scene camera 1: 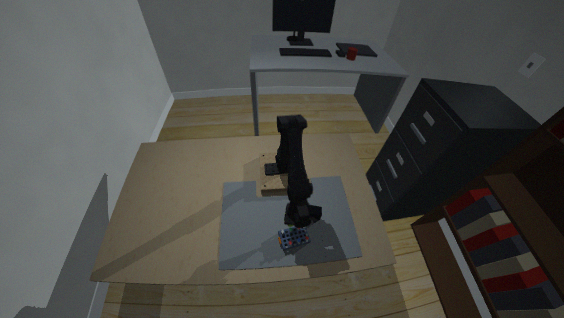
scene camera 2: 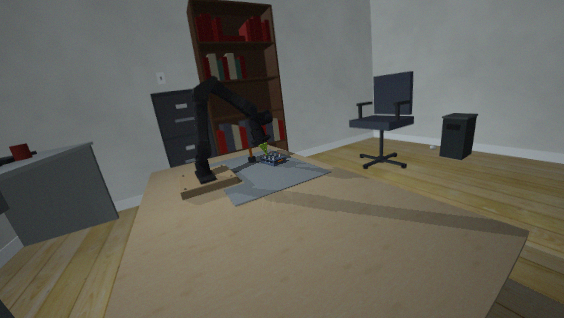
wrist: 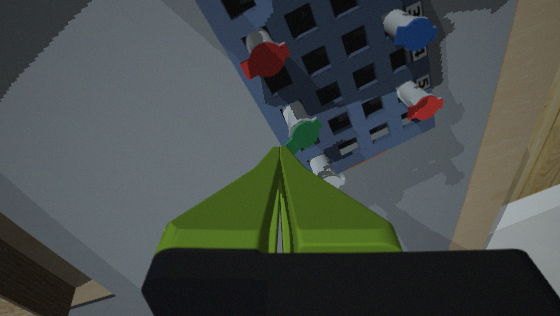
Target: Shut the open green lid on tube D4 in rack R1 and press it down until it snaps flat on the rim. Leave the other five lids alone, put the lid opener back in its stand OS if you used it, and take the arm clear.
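Frame: origin at the arm's base, x back, y right, z up, level; centimetres.
Seen in the pictures: gripper, fingertip midpoint: (scene camera 1: pixel 289 226) (scene camera 2: pixel 266 155) (wrist: pixel 280 158); arm's base, origin of the base link: (scene camera 1: pixel 282 168) (scene camera 2: pixel 204 176).
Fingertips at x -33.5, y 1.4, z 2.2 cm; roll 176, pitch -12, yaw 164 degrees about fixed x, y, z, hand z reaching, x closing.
Note:
Offsets run from my fingertips to a thing's top centre. "pt": to the spot under its first point. Level surfaces: height alone.
My gripper (scene camera 1: pixel 291 227) (scene camera 2: pixel 266 153) (wrist: pixel 280 158) is shut and empty, its green fingertips pressed together low over one edge of the blue rack R1 @[dx -4.2, dy -1.3, dz -0.3 cm] (scene camera 1: pixel 295 248) (scene camera 2: pixel 273 163) (wrist: pixel 360 128). In the wrist view the green lid @[dx -1.4, dy -0.4, dz -0.4 cm] (wrist: pixel 305 134) covers the top of its tube @[pt dx -1.3, dy -0.9, dz -1.6 cm] (wrist: pixel 294 114), with its tab beside my fingertips; contact is unclear. A sliver of pale rim shows at the lid's far side, and I cannot tell if it is snapped flat. The orange lid opener @[dx +4.0, dy -13.3, dz +3.0 cm] (scene camera 2: pixel 250 152) stands upright in its dark stand (scene camera 2: pixel 252 159).
A red lid @[dx -0.8, dy -4.2, dz -0.6 cm] (wrist: pixel 266 59), a blue lid @[dx -6.8, dy -3.1, dz -0.6 cm] (wrist: pixel 416 34) and another red lid @[dx -7.4, dy +0.7, dz -0.6 cm] (wrist: pixel 426 108) cap nearby tubes. A pale-topped tube @[pt dx -2.1, dy +2.9, dz -1.3 cm] (wrist: pixel 325 169) stands beside the green one, partly behind my right finger. The rack stands on a grey mat @[dz -5.5 cm] (scene camera 1: pixel 245 225) (scene camera 2: pixel 280 179) on the wooden table @[dz -5.7 cm] (scene camera 1: pixel 170 200) (scene camera 2: pixel 300 250).

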